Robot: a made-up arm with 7 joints. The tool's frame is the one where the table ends. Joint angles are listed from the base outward.
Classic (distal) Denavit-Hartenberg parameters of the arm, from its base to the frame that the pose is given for. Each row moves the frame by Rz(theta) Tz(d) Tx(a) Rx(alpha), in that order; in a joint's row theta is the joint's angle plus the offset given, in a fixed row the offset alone. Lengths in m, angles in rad.
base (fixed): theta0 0, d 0.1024, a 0, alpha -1.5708
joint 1: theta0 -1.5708, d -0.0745, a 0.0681, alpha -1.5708
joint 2: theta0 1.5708, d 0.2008, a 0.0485, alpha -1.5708
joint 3: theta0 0, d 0.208, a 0.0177, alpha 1.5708
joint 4: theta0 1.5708, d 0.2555, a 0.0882, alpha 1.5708
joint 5: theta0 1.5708, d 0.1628, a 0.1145, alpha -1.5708
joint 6: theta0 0, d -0.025, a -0.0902, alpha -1.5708
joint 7: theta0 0, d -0.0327, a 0.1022, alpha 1.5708
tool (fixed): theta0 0, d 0.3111, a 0, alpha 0
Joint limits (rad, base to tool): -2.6..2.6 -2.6..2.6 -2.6..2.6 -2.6..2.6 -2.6..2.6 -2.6..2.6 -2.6..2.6
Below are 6 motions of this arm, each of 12 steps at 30 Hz.
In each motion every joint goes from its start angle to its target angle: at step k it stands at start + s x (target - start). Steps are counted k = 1, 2, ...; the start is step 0. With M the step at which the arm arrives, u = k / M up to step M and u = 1 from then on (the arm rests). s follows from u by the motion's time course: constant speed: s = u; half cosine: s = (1 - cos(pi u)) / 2; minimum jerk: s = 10 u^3 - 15 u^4 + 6 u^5.
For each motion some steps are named. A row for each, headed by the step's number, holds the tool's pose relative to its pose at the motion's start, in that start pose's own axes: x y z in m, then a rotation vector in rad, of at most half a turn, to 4 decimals.
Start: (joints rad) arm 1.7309 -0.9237 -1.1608 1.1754 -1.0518 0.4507 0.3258
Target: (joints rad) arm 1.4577 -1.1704 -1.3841 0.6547 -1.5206 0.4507 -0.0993
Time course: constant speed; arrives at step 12
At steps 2, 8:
2: -0.0377 -0.0212 -0.0229 0.0417 0.0263 -0.1173
8: -0.1682 -0.0606 -0.0973 0.1820 0.0864 -0.4736

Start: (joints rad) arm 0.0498 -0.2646 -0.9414 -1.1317 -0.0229 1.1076 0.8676
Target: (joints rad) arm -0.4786 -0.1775 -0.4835 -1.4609 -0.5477 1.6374 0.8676
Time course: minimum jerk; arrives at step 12
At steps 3, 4, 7, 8, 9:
3: 0.0028 -0.0138 -0.0477 0.0442 0.1009 0.0372
4: 0.0005 -0.0251 -0.0982 0.0984 0.1964 0.0791
7: -0.0623 -0.0349 -0.3052 0.4095 0.4870 0.2777
8: -0.0955 -0.0252 -0.3617 0.5284 0.5364 0.3408
9: -0.1245 -0.0139 -0.4018 0.6266 0.5603 0.3884

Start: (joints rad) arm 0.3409 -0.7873 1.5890 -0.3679 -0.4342 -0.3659 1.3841
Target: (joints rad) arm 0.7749 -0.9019 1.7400 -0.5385 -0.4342 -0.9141 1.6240
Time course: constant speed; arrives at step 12
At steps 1, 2, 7, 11, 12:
1: -0.0083 -0.0179 -0.0013 0.0482 -0.0081 -0.0401
2: -0.0177 -0.0353 -0.0034 0.0974 -0.0180 -0.0773
7: -0.0768 -0.1130 -0.0262 0.3537 -0.0926 -0.2190
11: -0.1308 -0.1607 -0.0593 0.5633 -0.1797 -0.2747
12: -0.1442 -0.1704 -0.0694 0.6151 -0.2048 -0.2802

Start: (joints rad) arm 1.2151 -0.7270 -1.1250 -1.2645 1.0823 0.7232 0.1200
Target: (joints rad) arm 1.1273 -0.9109 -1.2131 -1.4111 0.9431 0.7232 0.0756
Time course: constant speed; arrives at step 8
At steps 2, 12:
2: 0.0124 -0.0008 0.0040 0.0136 0.0194 0.0810
12: 0.0503 0.0073 0.0159 0.0530 0.0805 0.3169

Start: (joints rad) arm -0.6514 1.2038 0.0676 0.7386 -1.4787 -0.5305 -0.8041
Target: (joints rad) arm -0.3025 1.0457 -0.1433 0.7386 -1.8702 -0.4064 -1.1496
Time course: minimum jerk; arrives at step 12
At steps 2, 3, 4, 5, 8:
2: -0.0003 -0.0052 -0.0011 -0.0032 0.0026 0.0006
3: -0.0009 -0.0154 -0.0035 -0.0089 0.0082 0.0016
4: -0.0020 -0.0315 -0.0077 -0.0165 0.0180 0.0033
5: -0.0037 -0.0527 -0.0140 -0.0238 0.0328 0.0053
8: -0.0117 -0.1249 -0.0412 -0.0275 0.0951 0.0098

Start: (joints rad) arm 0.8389 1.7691 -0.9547 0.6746 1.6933 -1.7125 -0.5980
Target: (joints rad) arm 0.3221 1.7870 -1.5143 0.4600 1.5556 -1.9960 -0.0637
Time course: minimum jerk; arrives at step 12
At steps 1, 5, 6, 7, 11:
1: 0.0006 0.0002 -0.0005 -0.0047 0.0062 0.0016
5: 0.0221 0.0057 -0.0557 -0.3303 0.4178 0.0835
6: 0.0196 -0.0011 -0.0899 -0.4820 0.5979 0.1044
7: 0.0089 -0.0162 -0.1257 -0.6371 0.7738 0.1157
11: -0.0411 -0.0827 -0.1929 -0.9954 1.1472 0.1069

